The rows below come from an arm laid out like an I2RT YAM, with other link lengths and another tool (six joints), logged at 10 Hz.
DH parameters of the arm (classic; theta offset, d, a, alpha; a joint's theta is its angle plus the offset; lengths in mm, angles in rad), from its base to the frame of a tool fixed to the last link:
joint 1: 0 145.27 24.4 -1.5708
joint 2: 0 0 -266.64 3.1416
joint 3: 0.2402 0 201.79 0
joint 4: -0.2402 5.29 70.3 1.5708
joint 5: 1.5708 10.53 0 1.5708
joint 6: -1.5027 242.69 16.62 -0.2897
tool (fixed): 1.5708 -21.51 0 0
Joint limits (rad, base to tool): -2.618..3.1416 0..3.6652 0..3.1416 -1.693..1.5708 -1.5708..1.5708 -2.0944..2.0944
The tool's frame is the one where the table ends.
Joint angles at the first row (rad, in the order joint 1, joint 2, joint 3, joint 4, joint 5, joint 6):
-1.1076, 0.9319, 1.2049, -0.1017, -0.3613, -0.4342
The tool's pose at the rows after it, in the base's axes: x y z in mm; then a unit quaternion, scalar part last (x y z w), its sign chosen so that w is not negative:
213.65 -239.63 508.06 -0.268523 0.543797 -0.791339 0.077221
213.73 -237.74 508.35 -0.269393 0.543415 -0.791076 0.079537
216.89 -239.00 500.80 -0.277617 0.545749 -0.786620 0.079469
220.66 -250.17 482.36 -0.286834 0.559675 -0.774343 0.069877
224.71 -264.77 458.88 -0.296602 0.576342 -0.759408 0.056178
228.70 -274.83 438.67 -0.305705 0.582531 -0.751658 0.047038
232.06 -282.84 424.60 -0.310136 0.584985 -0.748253 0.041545
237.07 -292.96 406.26 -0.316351 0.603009 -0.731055 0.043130
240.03 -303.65 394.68 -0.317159 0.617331 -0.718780 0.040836
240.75 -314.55 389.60 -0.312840 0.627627 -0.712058 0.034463
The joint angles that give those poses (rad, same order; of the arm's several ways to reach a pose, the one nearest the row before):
-1.1088, 0.9311, 1.2115, -0.1128, -0.3632, -0.4276
-1.1087, 0.9274, 1.2122, -0.1167, -0.3677, -0.4253
-1.1076, 0.9313, 1.1976, -0.1154, -0.3764, -0.4358
-1.1088, 0.9528, 1.1706, -0.1150, -0.3692, -0.4559
-1.1081, 0.9832, 1.1341, -0.1052, -0.3525, -0.4810
-1.1085, 1.0046, 1.0797, -0.0611, -0.3473, -0.5038
-1.1076, 1.0249, 1.0343, -0.0101, -0.3422, -0.5166
-1.1075, 1.0650, 1.0236, -0.0092, -0.3421, -0.5126
-1.1075, 1.1046, 1.0283, -0.0092, -0.3320, -0.5080
-1.1076, 1.1390, 1.0439, -0.0092, -0.3119, -0.5032

